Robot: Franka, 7 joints.
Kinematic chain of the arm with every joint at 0, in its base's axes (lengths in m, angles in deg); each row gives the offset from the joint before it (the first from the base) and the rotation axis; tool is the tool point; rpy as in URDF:
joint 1: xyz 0 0 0.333 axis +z
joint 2: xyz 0 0 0 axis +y
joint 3: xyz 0 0 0.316 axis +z
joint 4: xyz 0.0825 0 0 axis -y
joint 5: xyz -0.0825 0 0.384 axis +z
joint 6: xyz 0 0 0 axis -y
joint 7: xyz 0.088 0 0 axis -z
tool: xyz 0 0 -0.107 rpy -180 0 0
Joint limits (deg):
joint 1: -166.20..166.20
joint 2: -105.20..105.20
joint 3: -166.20..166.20
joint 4: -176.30..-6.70
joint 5: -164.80..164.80
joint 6: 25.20..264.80
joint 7: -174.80..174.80
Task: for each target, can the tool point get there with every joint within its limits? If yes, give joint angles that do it. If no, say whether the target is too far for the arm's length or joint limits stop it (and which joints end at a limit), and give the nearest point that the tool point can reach.
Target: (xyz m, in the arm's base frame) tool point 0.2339 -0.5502 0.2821
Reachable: yes | joints -12.83 61.26 -80.25 -111.50 -70.84 218.35 -21.13
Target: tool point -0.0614 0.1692 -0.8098
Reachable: no: too far | nearest point -0.0776 0.2140 -0.3578 | short by 0.454 m
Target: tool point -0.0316 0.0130 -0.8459
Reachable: no: too far | nearest point -0.1450 0.0597 -0.3455 | short by 0.515 m
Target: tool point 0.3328 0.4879 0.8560
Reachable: yes | joints 67.28 63.81 -122.12 -34.32 65.65 210.00 58.20
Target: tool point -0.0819 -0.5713 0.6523
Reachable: yes | joints -1.81 -41.42 -77.53 -98.71 -137.38 162.92 22.49
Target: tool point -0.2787 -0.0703 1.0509
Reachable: yes | joints 27.90 -65.69 6.87 -83.00 -2.00 183.07 -107.55
